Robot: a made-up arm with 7 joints. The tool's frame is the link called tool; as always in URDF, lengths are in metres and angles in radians. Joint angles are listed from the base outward.
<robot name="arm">
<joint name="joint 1" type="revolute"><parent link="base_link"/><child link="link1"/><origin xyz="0 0 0.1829"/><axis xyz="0 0 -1"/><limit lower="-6.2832" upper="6.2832"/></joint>
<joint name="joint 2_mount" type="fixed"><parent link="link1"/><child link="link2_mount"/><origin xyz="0 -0.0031 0.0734"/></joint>
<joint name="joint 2" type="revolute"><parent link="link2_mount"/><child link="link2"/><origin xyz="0 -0.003 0.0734"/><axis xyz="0 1 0"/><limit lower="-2.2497" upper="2.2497"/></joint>
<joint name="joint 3" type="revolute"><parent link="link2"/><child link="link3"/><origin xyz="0 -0.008 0.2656"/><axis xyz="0 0 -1"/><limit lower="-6.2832" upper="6.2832"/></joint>
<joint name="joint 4" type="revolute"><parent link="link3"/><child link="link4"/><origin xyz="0 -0.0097 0.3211"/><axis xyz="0 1 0"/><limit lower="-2.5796" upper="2.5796"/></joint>
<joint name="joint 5" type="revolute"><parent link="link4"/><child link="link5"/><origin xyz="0 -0.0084 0.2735"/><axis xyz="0 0 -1"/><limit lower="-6.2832" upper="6.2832"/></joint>
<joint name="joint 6" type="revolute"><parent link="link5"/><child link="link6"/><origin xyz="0 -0.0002 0.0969"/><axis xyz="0 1 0"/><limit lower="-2.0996" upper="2.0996"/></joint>
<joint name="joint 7" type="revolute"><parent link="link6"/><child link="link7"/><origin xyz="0 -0.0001 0.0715"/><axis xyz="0 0 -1"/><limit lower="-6.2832" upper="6.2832"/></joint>
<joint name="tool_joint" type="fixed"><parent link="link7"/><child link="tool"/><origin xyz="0 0 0" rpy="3.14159 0 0"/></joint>
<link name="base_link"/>
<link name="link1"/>
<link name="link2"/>
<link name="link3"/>
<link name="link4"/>
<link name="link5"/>
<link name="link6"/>
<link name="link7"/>
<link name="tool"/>
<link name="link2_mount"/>
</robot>
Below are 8 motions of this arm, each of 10 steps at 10 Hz.
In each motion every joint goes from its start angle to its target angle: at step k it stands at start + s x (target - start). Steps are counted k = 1, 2, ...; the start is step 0. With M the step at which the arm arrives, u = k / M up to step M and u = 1 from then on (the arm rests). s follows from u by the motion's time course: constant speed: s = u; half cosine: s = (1 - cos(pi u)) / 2; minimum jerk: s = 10 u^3 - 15 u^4 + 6 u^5.
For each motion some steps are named. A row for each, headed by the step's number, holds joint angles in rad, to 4 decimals.
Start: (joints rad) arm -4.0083 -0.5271 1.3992 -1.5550 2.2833 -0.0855 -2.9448
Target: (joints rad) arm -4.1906 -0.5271 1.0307 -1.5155 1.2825 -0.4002 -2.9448
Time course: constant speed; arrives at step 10
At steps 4, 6, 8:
4: -4.0812 -0.5271 1.2518 -1.5392 1.8830 -0.2114 -2.9448
6: -4.1177 -0.5271 1.1781 -1.5313 1.6828 -0.2743 -2.9448
8: -4.1541 -0.5271 1.1044 -1.5234 1.4827 -0.3373 -2.9448

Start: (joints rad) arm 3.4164 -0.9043 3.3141 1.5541 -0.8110 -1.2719 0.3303
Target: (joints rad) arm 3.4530 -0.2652 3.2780 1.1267 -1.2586 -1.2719 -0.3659
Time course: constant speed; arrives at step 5
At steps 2, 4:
2: 3.4310 -0.6487 3.2997 1.3831 -0.9900 -1.2719 0.0518
4: 3.4457 -0.3930 3.2852 1.2122 -1.1691 -1.2719 -0.2267

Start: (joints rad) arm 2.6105 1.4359 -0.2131 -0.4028 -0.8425 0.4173 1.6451
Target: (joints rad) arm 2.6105 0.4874 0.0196 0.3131 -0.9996 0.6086 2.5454
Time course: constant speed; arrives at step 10
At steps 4, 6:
4: 2.6105 1.0565 -0.1200 -0.1164 -0.9053 0.4938 2.0052
6: 2.6105 0.8668 -0.0735 0.0267 -0.9368 0.5321 2.1853

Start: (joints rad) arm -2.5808 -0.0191 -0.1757 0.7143 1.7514 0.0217 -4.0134
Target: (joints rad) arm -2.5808 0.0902 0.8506 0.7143 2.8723 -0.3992 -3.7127
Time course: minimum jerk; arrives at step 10
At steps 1, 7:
1: -2.5808 -0.0182 -0.1669 0.7143 1.7610 0.0181 -4.0108
7: -2.5808 0.0724 0.6832 0.7143 2.6895 -0.3306 -3.7617

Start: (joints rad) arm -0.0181 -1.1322 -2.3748 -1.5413 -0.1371 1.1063 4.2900
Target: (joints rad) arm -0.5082 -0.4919 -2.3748 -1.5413 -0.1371 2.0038 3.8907
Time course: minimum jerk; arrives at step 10
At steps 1, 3, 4, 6, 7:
1: -0.0223 -1.1267 -2.3748 -1.5413 -0.1371 1.1140 4.2866
3: -0.0980 -1.0278 -2.3748 -1.5413 -0.1371 1.2527 4.2249
4: -0.1737 -0.9289 -2.3748 -1.5413 -0.1371 1.3912 4.1632
6: -0.3526 -0.6952 -2.3748 -1.5413 -0.1371 1.7189 4.0175
7: -0.4283 -0.5963 -2.3748 -1.5413 -0.1371 1.8574 3.9558

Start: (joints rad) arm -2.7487 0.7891 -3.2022 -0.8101 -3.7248 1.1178 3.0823
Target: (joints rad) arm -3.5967 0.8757 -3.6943 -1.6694 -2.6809 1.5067 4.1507
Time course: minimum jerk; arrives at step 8
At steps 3, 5, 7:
3: -2.9821 0.8129 -3.3376 -1.0466 -3.4375 1.2248 3.3763
5: -3.3633 0.8519 -3.5589 -1.4329 -2.9682 1.3997 3.8567
7: -3.5831 0.8743 -3.6864 -1.6556 -2.6977 1.5005 4.1335

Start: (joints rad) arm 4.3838 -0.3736 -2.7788 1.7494 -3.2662 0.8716 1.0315
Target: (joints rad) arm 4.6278 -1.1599 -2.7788 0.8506 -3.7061 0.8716 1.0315
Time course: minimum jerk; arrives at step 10
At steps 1, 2, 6, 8, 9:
1: 4.3859 -0.3803 -2.7788 1.7417 -3.2700 0.8716 1.0315
2: 4.3979 -0.4191 -2.7788 1.6973 -3.2917 0.8716 1.0315
6: 4.5503 -0.9103 -2.7788 1.1359 -3.5665 0.8716 1.0315
8: 4.6137 -1.1144 -2.7788 0.9027 -3.6806 0.8716 1.0315
9: 4.6257 -1.1532 -2.7788 0.8583 -3.7023 0.8716 1.0315

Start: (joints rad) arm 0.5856 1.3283 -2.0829 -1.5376 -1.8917 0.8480 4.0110
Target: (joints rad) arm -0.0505 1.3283 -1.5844 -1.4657 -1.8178 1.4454 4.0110
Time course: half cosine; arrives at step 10
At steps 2, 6, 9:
2: 0.5249 1.3283 -2.0353 -1.5307 -1.8846 0.9050 4.0110
6: 0.1693 1.3283 -1.7566 -1.4905 -1.8433 1.2390 4.0110
9: -0.0349 1.3283 -1.5966 -1.4675 -1.8196 1.4308 4.0110

